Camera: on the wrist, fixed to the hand. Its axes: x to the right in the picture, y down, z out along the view.
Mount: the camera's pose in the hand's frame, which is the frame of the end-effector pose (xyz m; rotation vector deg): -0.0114 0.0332 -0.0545 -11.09 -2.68 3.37
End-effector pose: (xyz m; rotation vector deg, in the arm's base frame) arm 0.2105 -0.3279 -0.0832 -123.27 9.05 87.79
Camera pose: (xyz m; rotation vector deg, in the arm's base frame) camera 0.2409 -0.3836 -0.0699 -130.33 3.41 96.90
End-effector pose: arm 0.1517 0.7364 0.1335 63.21 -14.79 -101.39
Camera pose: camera 0.2157 0.7459 0.1295 52.04 -8.17 -99.13
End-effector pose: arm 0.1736 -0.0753 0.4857 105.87 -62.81 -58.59
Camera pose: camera 0.2081 -0.0661 0.5398 93.75 -59.26 -63.15
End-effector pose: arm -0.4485 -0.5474 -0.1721 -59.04 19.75 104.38
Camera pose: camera -0.4478 -0.6046 -0.2027 -64.04 9.98 112.19
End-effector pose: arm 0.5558 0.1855 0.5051 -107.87 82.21 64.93
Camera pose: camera 0.5401 0.1377 0.5460 -111.14 80.59 79.01
